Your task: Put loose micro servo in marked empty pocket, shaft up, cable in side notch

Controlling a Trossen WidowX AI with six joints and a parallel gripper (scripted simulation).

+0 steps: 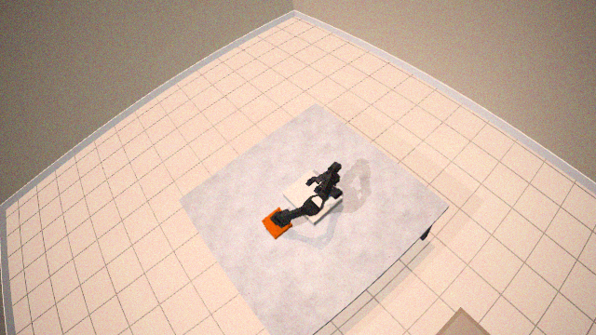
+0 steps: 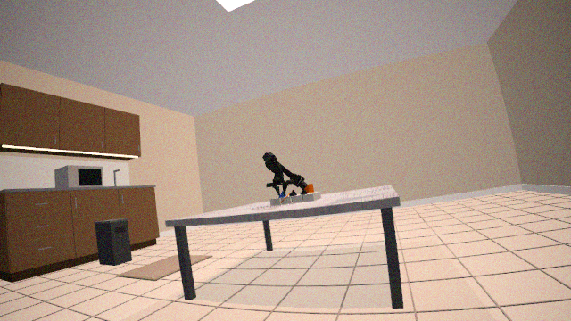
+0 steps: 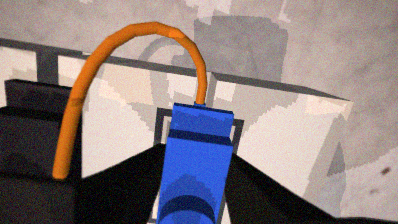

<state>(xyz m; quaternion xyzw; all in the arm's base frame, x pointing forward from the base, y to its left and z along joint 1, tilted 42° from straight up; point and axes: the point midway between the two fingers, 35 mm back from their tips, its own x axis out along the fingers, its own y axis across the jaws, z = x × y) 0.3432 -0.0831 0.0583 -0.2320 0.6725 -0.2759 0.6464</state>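
Right now my gripper tip is 120 mm past the cream deck, 80 mm to the right of it and 30 mm above it.
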